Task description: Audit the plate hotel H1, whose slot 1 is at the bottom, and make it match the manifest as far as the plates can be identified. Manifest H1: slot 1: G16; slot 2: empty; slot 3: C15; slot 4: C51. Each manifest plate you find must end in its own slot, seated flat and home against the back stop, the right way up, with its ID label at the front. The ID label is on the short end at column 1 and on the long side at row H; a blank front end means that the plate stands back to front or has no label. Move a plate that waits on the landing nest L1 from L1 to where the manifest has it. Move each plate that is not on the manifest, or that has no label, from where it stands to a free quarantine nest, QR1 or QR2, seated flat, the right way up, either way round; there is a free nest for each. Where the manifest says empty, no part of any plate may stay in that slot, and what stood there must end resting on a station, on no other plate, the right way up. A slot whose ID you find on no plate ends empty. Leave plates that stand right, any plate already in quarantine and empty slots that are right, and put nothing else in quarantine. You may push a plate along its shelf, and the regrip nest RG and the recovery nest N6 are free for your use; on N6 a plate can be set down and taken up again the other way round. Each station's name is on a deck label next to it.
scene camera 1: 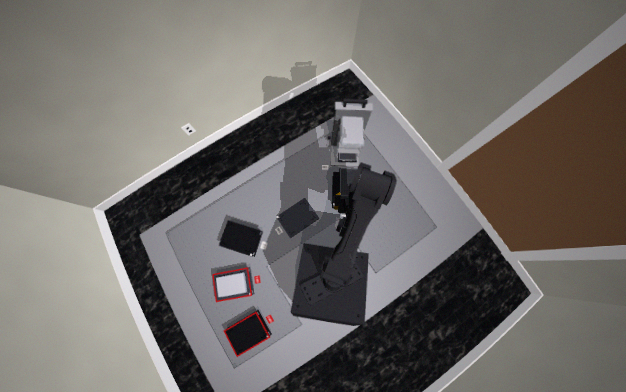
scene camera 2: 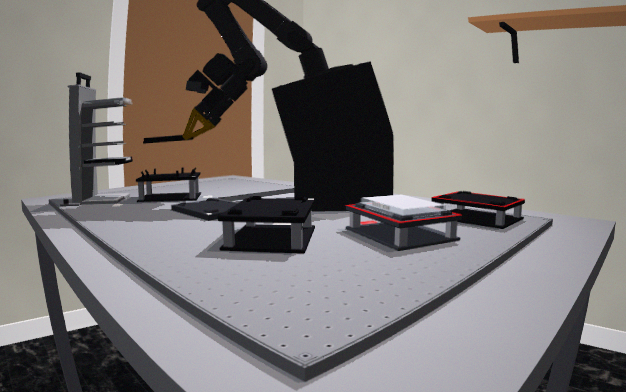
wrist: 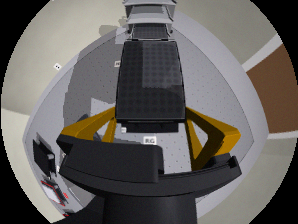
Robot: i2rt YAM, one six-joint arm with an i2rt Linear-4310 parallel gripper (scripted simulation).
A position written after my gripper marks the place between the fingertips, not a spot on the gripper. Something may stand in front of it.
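Observation:
Gripper, mine: [scene camera 2: 186,138] and [wrist: 150,111]. Dark plate [wrist: 150,90] visible. Red-rimmed nest [scene camera 2: 477,198] visible too.

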